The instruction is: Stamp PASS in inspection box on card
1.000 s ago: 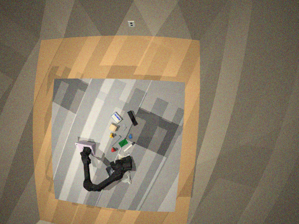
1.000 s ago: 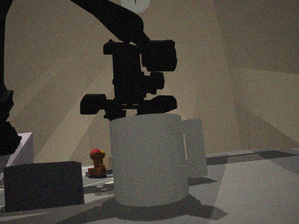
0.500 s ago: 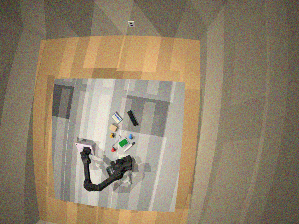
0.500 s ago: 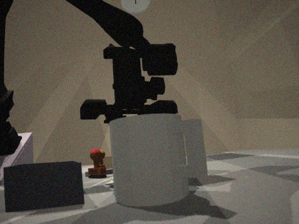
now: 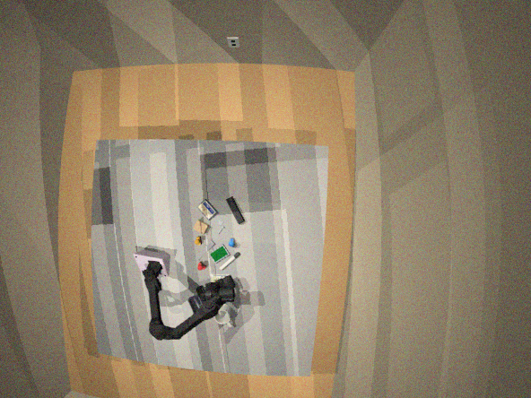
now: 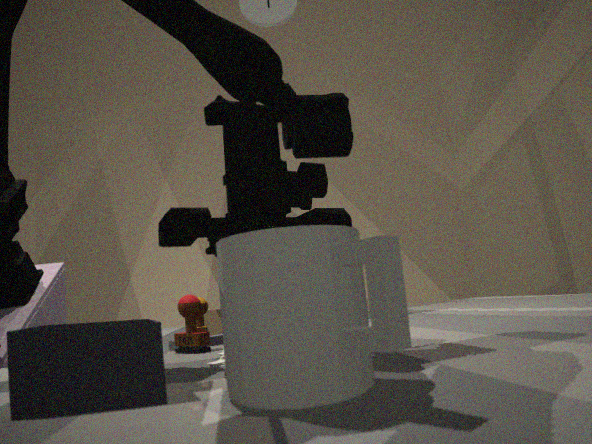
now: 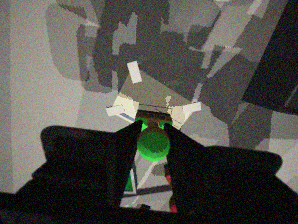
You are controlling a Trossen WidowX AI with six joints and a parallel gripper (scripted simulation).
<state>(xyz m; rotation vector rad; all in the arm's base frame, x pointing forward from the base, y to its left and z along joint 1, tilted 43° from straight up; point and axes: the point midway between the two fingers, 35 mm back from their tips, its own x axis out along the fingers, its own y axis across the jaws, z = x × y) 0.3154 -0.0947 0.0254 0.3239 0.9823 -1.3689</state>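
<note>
Right now my gripper tip is 40 mm above the cream card. Round my gripper tip: red-knobbed stamp: 90 mm behind, 80 mm to the left, 20 mm below; then pen: 120 mm to the left, 70 mm ahead, 30 mm below; then green ink pad: 140 mm to the left, 30 mm below.
</note>
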